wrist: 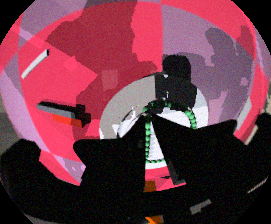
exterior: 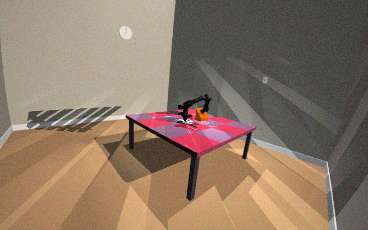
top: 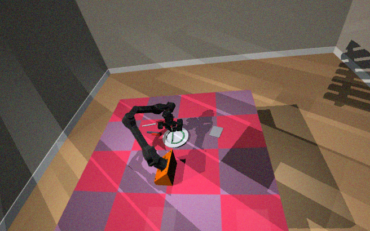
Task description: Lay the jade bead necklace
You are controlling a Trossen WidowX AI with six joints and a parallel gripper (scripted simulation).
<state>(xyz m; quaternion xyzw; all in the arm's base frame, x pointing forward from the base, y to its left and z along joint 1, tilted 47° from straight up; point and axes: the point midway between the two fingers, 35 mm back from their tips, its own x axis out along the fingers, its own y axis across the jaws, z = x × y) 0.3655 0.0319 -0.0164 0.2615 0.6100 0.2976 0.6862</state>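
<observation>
The round white bead board lies 5 cm behind my gripper tip, 3 cm to the right of it and 1 cm below it. Also, from my gripper tip: red-handled tool (15 cm to the left, 1 cm below); then flat grey pad (34 cm to the right, 2 cm below, 1 cm behind); then thin white rod (22 cm to the left, 10 cm ahead, 2 cm below).
</observation>
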